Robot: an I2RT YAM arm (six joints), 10 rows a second.
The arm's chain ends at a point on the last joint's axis. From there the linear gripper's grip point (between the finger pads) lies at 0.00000 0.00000 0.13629 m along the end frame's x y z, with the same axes.
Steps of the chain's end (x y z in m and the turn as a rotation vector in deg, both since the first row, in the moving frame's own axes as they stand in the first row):
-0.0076 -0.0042 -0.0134 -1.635 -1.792 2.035
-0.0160 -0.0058 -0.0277 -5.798 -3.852 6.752
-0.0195 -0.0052 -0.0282 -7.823 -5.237 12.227
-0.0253 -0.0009 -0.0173 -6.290 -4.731 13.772
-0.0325 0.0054 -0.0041 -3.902 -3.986 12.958
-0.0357 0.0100 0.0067 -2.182 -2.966 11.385
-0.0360 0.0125 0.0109 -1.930 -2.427 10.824
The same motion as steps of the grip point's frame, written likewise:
-0.0119 -0.0004 -0.0135 -1.635 -1.792 2.035
-0.0259 0.0074 -0.0287 -5.798 -3.852 6.752
-0.0338 0.0119 -0.0300 -7.823 -5.237 12.227
-0.0382 0.0125 -0.0186 -6.290 -4.731 13.772
-0.0429 0.0135 -0.0047 -3.902 -3.986 12.958
-0.0432 0.0145 0.0064 -2.182 -2.966 11.385
-0.0422 0.0165 0.0107 -1.930 -2.427 10.824

